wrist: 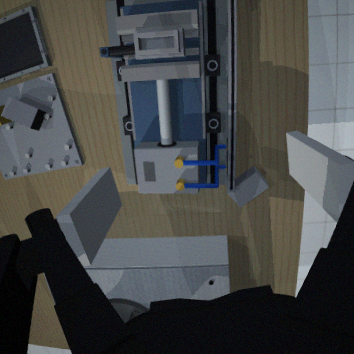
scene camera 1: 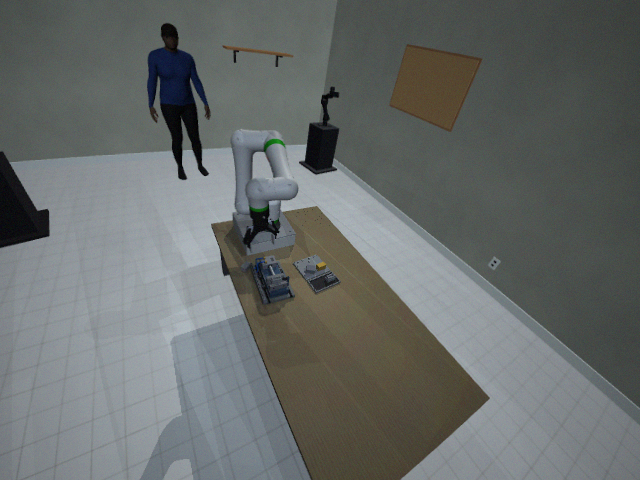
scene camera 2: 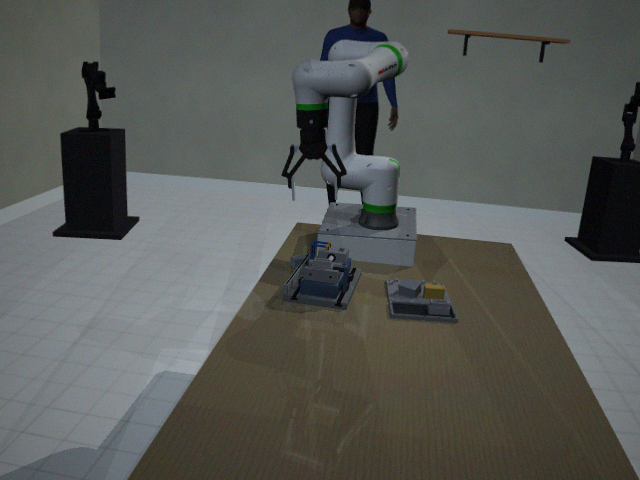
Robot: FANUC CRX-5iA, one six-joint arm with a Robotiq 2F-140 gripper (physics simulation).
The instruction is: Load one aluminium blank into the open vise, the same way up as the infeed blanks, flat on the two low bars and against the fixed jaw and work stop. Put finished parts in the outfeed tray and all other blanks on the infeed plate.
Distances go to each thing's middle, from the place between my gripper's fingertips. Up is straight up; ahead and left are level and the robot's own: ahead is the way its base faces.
I see the infeed plate (wrist: 46, 145) 340 mm to the left of my hand, 260 mm below it and 60 mm ahead of it. Also, from my hand: dark outfeed tray (scene camera 2: 401, 309) (330 mm to the left, 270 mm below, 210 mm ahead).
